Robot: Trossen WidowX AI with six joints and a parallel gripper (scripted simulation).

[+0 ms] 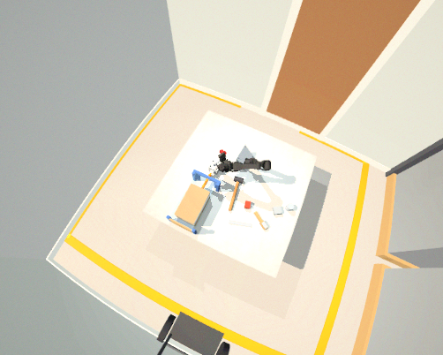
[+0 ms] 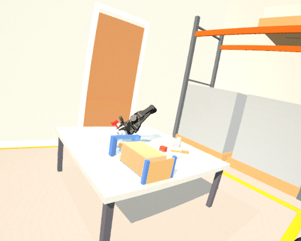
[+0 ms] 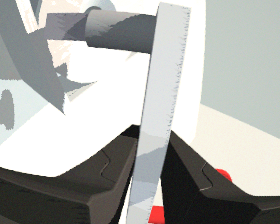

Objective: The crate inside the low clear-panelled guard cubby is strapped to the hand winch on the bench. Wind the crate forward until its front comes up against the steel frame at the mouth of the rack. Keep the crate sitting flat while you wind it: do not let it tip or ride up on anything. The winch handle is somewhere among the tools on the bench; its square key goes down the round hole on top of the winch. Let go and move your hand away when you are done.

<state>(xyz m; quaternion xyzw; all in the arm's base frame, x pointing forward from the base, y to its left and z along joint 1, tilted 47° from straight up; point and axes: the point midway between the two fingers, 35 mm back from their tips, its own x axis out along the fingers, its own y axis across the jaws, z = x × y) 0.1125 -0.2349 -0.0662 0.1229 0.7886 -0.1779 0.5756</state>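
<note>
Right now my gripper tip is 50 mm past the red grip, 10 mm to the right of it and 40 mm below it. Round my gripper tip: winch 30 mm ahead, 40 mm to the right, 110 mm below; winch handle 10 mm behind, 10 mm to the left, 10 mm above; cubby 450 mm ahead, 60 mm to the right, 60 mm below.
</note>
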